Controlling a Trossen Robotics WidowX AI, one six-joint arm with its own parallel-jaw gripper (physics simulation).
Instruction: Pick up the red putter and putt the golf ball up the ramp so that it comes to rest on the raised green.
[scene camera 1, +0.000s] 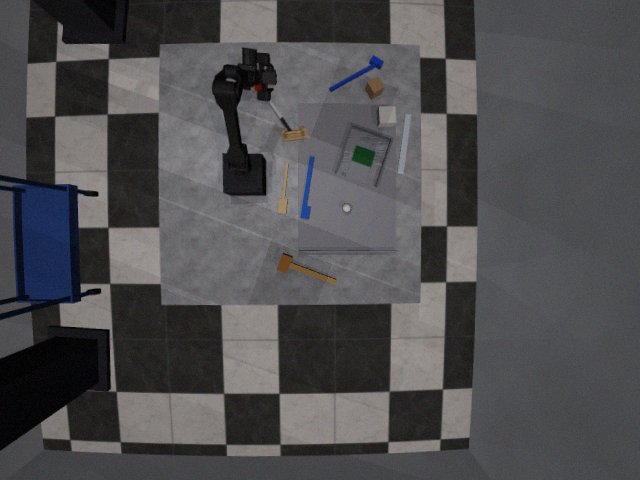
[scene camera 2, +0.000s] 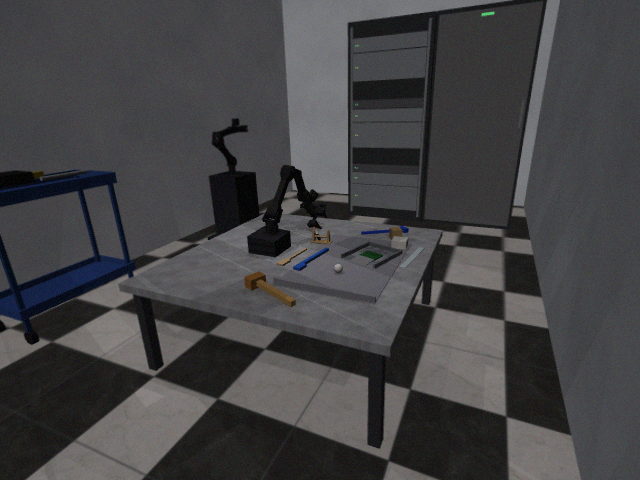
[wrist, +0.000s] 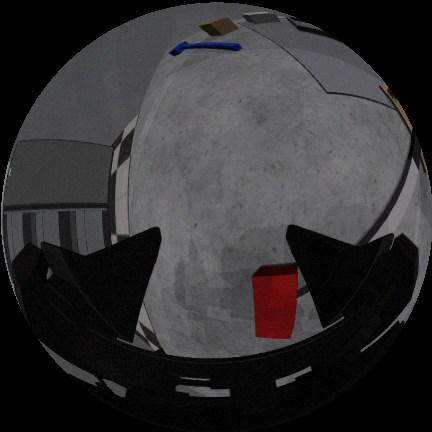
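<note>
There's a grey putting mat (scene camera 2: 355, 277) that I can see, and the mat (wrist: 334, 76) shows in the wrist view too. There's also a red putter, and my gripper (wrist: 225, 232) is open and touches the red putter.
</note>
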